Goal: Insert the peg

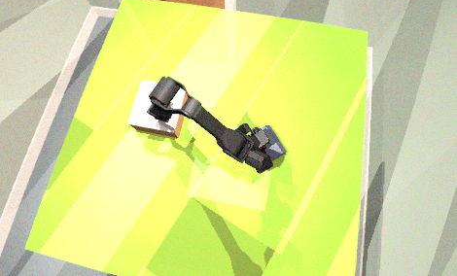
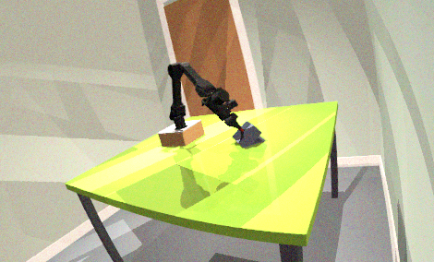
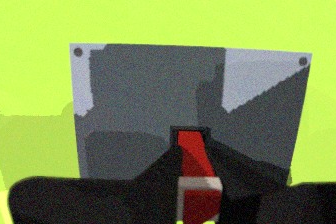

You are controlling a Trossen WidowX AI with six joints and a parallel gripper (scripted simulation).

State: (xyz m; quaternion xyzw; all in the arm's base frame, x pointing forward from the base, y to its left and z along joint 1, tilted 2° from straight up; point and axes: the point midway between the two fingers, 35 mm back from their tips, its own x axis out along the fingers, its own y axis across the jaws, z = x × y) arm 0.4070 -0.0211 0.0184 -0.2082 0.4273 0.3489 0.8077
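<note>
The red peg is 10 mm to the right of my gripper tip, 10 mm behind it and 10 mm above it. Round my gripper tip: sloped panel: 40 mm below, 20 mm to the left, 20 mm ahead.
</note>
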